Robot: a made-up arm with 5 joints. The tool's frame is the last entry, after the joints. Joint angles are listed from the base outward.
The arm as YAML. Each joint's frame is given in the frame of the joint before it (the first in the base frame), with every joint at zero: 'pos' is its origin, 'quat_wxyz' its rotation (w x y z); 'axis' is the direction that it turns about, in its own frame. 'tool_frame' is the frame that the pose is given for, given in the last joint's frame.
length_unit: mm
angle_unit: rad
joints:
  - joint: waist
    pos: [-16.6, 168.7, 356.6]
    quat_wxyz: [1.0, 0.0, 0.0, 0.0]
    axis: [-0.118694, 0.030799, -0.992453]
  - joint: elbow
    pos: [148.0, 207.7, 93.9]
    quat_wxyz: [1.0, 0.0, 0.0, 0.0]
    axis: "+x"
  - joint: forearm
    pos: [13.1, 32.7, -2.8]
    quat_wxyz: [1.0, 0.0, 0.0, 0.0]
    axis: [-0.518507, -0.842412, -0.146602]
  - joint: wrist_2
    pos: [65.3, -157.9, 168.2]
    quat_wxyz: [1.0, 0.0, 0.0, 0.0]
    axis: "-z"
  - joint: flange
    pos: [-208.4, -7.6, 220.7]
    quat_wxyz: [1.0, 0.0, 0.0, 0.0]
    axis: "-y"
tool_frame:
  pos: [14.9, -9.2, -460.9]
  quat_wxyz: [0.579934, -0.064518, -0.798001, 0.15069]
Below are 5 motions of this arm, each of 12 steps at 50 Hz.
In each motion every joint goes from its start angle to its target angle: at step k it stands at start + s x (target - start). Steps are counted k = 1, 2, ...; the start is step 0. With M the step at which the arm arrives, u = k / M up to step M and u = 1 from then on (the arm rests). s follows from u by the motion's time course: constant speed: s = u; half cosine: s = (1 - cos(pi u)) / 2; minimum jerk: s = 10 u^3 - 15 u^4 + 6 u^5.
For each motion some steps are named. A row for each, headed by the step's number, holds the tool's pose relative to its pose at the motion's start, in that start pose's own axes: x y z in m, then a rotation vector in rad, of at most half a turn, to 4 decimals.
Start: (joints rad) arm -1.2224 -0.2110 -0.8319 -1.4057 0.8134
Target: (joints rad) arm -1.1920 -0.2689 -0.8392 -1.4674 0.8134
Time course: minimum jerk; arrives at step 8
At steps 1, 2, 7, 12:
1: 0.0001 0.0000 0.0000 0.0002 0.0003 0.0000
2: 0.0009 -0.0001 -0.0001 0.0012 0.0021 -0.0002
7: 0.0089 -0.0006 -0.0007 0.0101 0.0207 -0.0022
12: 0.0090 -0.0006 -0.0007 0.0102 0.0210 -0.0022

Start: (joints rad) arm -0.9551 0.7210 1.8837 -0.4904 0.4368
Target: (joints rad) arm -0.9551 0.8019 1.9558 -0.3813 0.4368
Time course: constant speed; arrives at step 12
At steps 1, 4, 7, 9, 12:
1: 0.0010 -0.0003 0.0005 -0.0080 0.0055 0.0114
4: 0.0040 -0.0013 0.0020 -0.0319 0.0220 0.0456
7: 0.0071 -0.0021 0.0034 -0.0555 0.0384 0.0800
9: 0.0092 -0.0027 0.0044 -0.0711 0.0493 0.1029
12: 0.0123 -0.0034 0.0057 -0.0942 0.0657 0.1374

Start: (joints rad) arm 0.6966 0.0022 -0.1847 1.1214 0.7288
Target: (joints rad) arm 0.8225 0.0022 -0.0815 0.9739 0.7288
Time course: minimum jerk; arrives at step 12
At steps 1, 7, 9, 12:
1: -0.0001 -0.0001 -0.0002 -0.0004 -0.0004 -0.0001
7: -0.0071 -0.0082 -0.0206 -0.0456 -0.0513 -0.0129
9: -0.0094 -0.0117 -0.0281 -0.0607 -0.0723 -0.0160
12: -0.0103 -0.0132 -0.0312 -0.0668 -0.0814 -0.0170

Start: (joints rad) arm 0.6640 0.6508 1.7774 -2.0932 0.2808
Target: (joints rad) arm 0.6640 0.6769 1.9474 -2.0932 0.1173
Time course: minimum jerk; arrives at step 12
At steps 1, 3, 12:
1: 0.0003 0.0000 0.0003 0.0004 0.0015 0.0001
3: 0.0056 0.0002 0.0061 0.0088 0.0308 0.0030
12: 0.0667 0.0000 0.0513 0.0796 0.2992 0.0271

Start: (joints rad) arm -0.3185 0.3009 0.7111 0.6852 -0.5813
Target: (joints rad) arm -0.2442 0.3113 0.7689 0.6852 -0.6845
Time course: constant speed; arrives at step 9
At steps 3, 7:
3: -0.0028 0.0112 0.0072 -0.0217 0.0149 -0.0003
7: -0.0068 0.0270 0.0161 -0.0505 0.0345 -0.0014

